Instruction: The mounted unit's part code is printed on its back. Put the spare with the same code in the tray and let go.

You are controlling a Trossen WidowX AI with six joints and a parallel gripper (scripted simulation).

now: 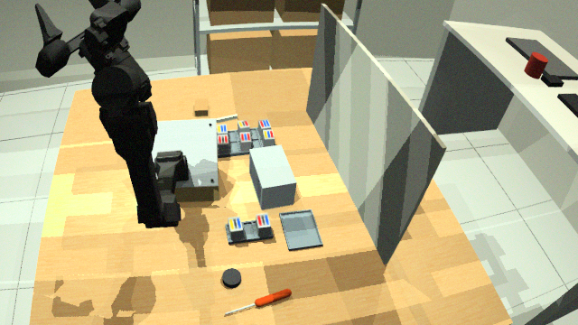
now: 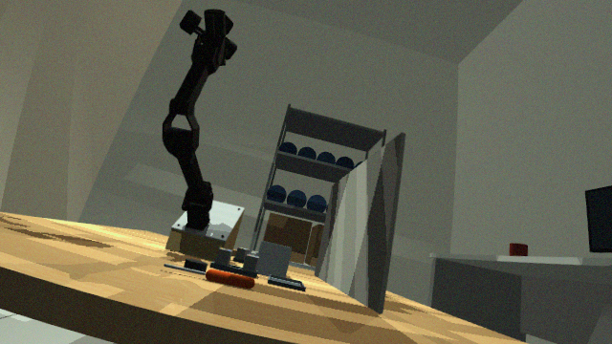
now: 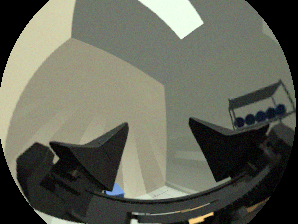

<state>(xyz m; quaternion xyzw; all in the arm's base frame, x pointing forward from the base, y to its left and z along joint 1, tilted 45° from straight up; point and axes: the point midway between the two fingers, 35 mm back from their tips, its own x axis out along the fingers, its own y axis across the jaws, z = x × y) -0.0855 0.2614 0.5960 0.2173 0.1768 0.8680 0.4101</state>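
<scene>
Now: gripper tip 700 mm above the spare part, 280 mm short of it and 60 mm to the right of it. From my gripper tip the other things lie so: dark plate: 730 mm below, 320 mm ahead, 60 mm to the left; black puck: 730 mm below, 260 mm ahead, 90 mm to the right; red-and-blue spare: 700 mm below, 360 mm ahead, 60 mm to the left.
</scene>
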